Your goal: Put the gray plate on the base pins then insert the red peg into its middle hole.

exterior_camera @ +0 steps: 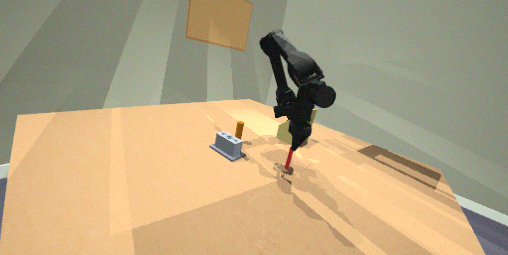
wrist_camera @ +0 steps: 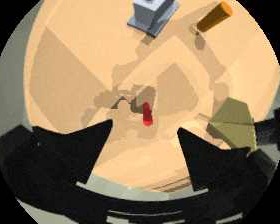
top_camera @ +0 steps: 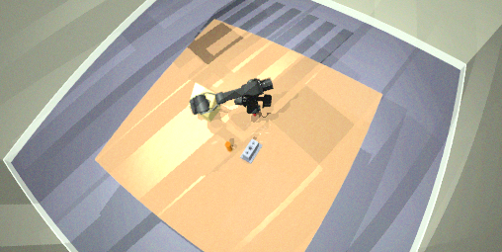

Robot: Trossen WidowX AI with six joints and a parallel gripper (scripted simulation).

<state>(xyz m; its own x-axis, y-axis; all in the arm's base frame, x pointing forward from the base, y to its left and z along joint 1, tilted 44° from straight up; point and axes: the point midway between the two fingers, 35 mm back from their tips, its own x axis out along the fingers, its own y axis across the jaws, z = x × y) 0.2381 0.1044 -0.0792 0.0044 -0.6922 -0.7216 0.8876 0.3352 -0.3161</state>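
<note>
My gripper tip is 50 mm above the red peg. Also, from my gripper tip: base (100 mm ahead, 190 mm to the right, 80 mm below); gray plate (100 mm ahead, 190 mm to the right, 40 mm below); orange cylinder (250 mm to the right, 50 mm below).
</note>
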